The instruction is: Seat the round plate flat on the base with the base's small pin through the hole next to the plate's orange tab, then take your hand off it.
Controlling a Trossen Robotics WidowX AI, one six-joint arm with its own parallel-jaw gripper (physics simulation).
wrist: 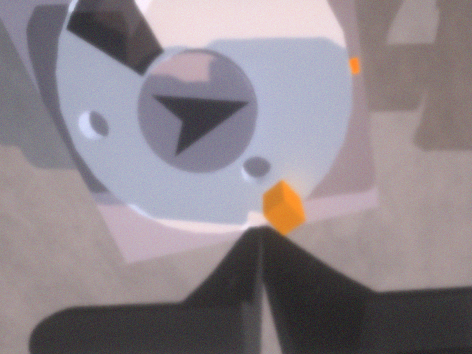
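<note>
The round plate is pale blue-grey and lies over the pale square base in the wrist view. Its orange tab stands at the plate's near edge, with a small round hole next to it. Another small hole is at the left. A dark arrow shows inside the large centre circle. The base's small pin cannot be made out. My gripper is shut and empty, its tips at the plate's near edge, just left of the tab. Whether they touch the plate, and whether it lies flat, I cannot tell.
A dark angular block covers the plate's upper left part. A small orange mark shows at the plate's right edge. Shadows fall across the plate, the base and the grey-brown table.
</note>
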